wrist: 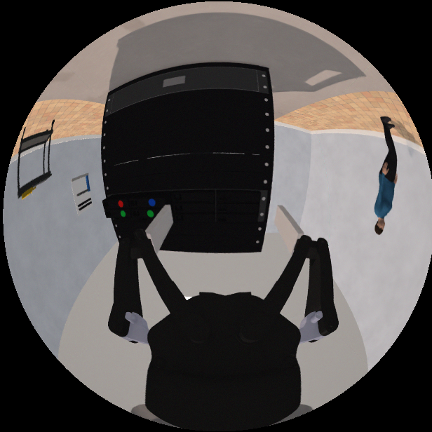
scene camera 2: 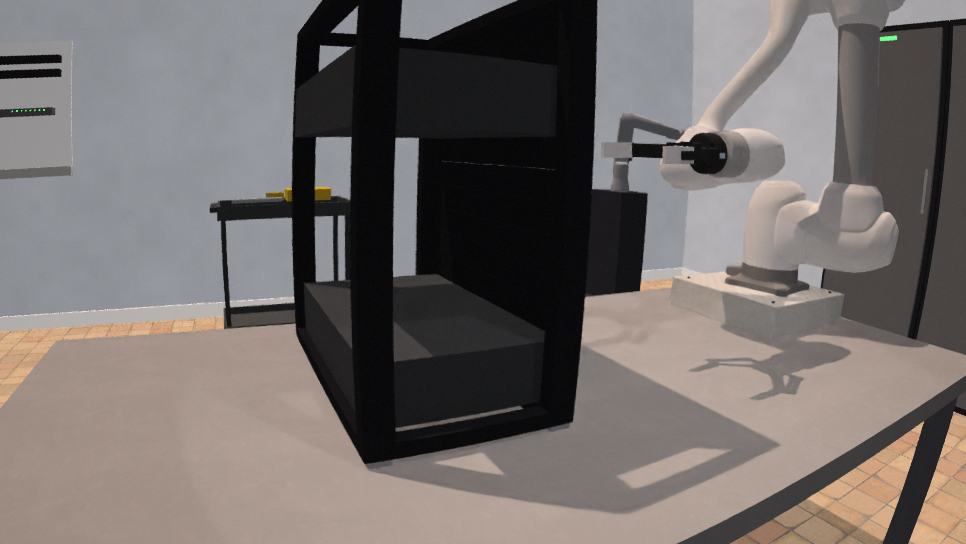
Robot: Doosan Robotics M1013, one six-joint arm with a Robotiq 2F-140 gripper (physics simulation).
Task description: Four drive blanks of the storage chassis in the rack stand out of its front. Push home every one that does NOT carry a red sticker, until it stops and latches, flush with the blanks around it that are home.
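Pixels of known places: gripper, fingertip midpoint: (scene camera 2: 631, 152); arm's base, link origin: (scene camera 2: 767, 286).
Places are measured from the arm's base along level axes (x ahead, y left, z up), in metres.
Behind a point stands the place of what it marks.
Observation:
The rack (scene camera 2: 375, 236) @(x 1.119, y 0.099, z 0.198 m) (wrist: 270, 130) stands on the table; the wrist view shows its front upside down, while scene camera 2 shows its open frame. The dark storage chassis (wrist: 240, 205) sits low in the wrist view. At its left are a red sticker (wrist: 120, 204), a blue sticker (wrist: 152, 202) and two green stickers (wrist: 123, 213) (wrist: 150, 213). The blank edges there are dark, and how far each stands out is hard to tell. My gripper (scene camera 2: 645, 152) @(x 0.658, y 0.039, z 0.301 m) (wrist: 223, 213) is open and empty, in front of the rack and apart from it. Its left finger appears close beside the stickers.
The rack stands on the grey table (scene camera 2: 168, 432) @(x 1.353, y -0.093, z -0.074 m), with two dark box units (scene camera 2: 473, 94) @(x 0.996, y 0.086, z 0.353 m) (scene camera 2: 466, 385) @(x 0.990, y 0.082, z 0.000 m) inside. The arm's pale base (scene camera 2: 757, 317) @(x 0.200, y 0.078, z -0.034 m) is at the table's right. A side cart (scene camera 2: 253, 211) stands behind. A person (wrist: 385, 192) stands at the right in the wrist view.

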